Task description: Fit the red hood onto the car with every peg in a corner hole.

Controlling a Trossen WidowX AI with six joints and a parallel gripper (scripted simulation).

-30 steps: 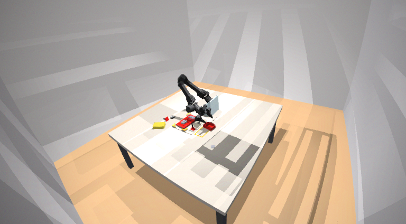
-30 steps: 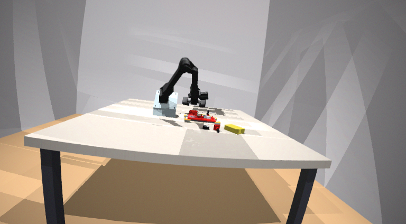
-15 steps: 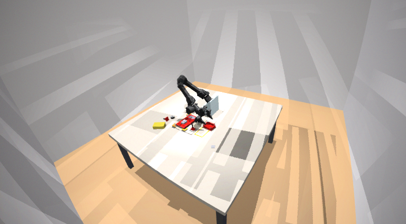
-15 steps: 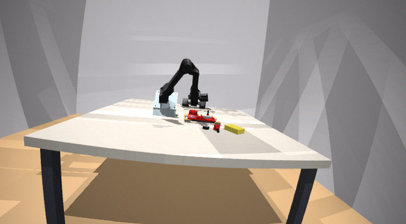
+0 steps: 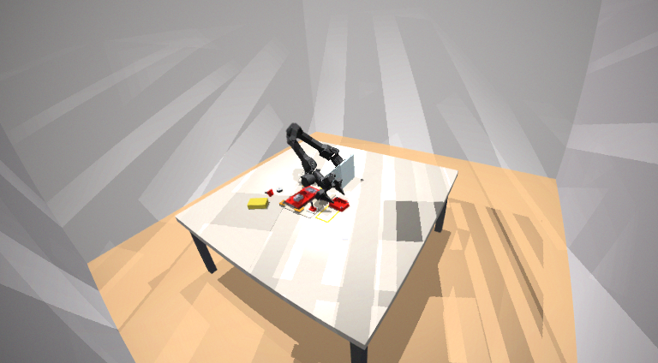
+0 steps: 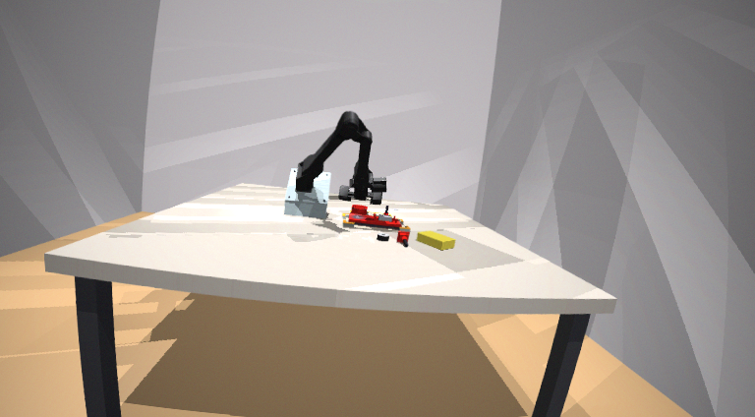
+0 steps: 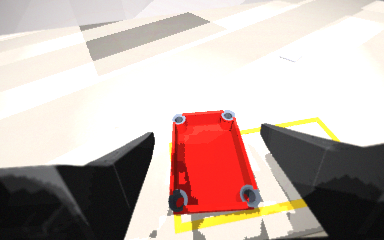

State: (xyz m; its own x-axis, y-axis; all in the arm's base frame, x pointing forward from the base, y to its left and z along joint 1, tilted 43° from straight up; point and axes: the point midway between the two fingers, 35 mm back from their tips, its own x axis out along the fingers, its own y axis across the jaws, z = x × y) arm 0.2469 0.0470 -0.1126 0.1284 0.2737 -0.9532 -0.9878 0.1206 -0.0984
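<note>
Right now the red hood is 1 cm to the right of my gripper tip and 4 cm below it. Also, from my gripper tip: yellow block 22 cm ahead, 43 cm to the right, 3 cm below; wheel 4 cm ahead, 42 cm to the right, 4 cm below.
</note>
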